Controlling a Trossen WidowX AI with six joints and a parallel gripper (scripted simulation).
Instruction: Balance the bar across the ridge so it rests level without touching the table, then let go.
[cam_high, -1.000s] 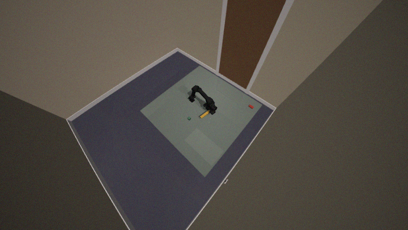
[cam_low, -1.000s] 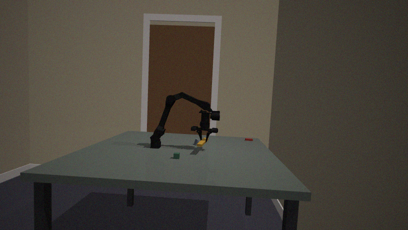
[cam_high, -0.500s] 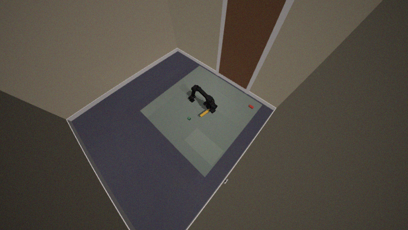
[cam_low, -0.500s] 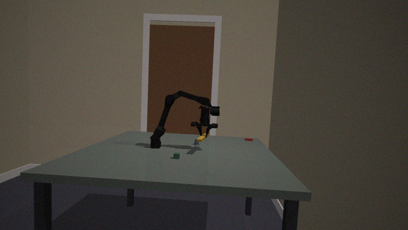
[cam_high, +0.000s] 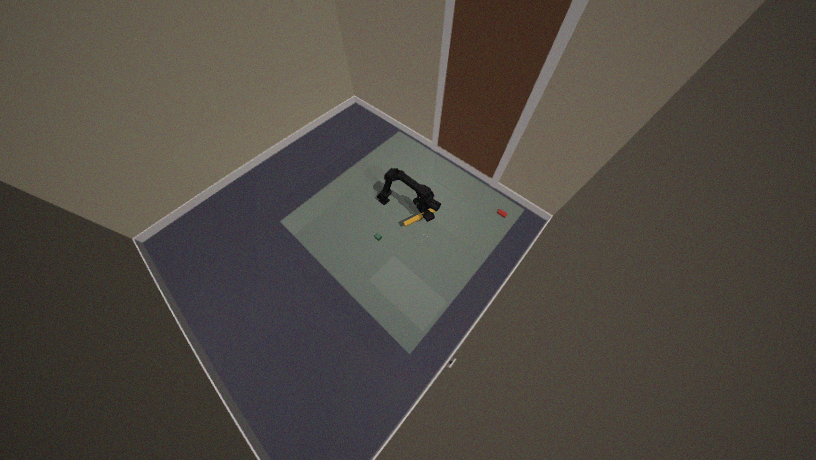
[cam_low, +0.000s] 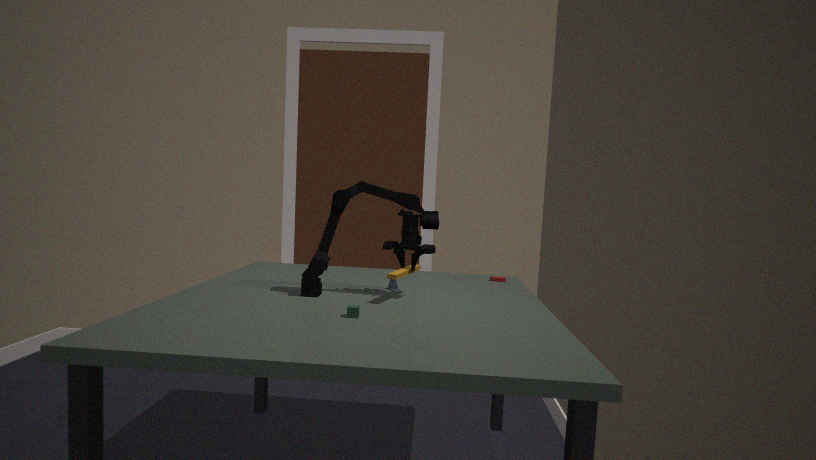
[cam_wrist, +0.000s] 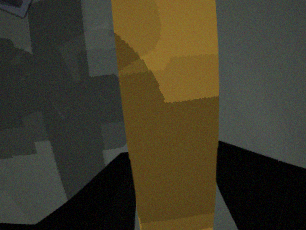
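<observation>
Now: gripper tip 1 cm past the yellow bar and 3 cm to the left of it. Also, from my gripper tip: green cube (15 cm behind, 30 cm to the right, 8 cm below); flat red block (40 cm ahead, 45 cm to the left, 9 cm below).
</observation>
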